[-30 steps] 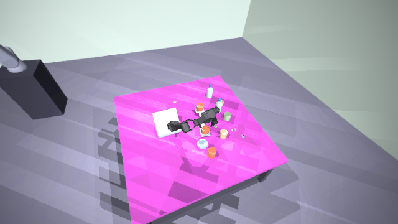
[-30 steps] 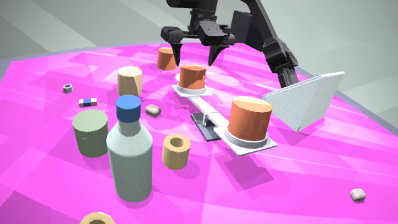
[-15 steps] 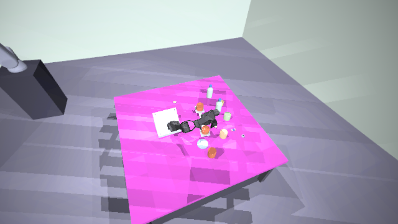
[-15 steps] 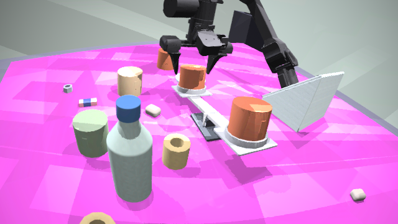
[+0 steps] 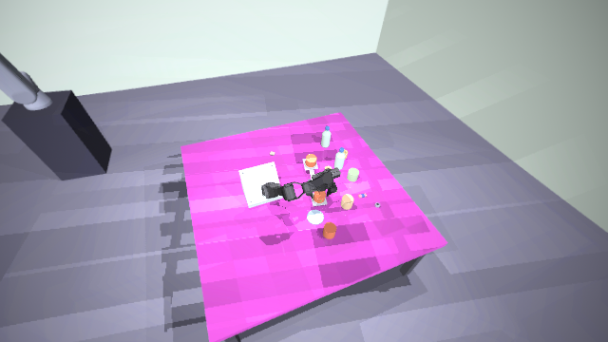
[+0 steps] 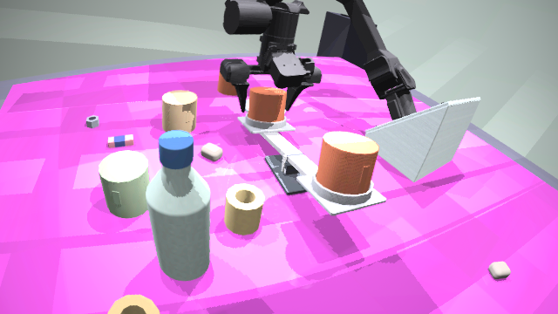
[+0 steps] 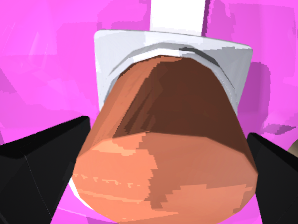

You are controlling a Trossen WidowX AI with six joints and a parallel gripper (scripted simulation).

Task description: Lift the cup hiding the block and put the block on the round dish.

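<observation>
My gripper tip is now 60 mm past the round dish, 100 mm to the left of it and 50 mm above it. Also, from my gripper tip: orange cup 20 mm to the right, 10 mm above; then light blue block 10 mm below; then balance 10 mm ahead, 130 mm to the left, 10 mm below.
</observation>
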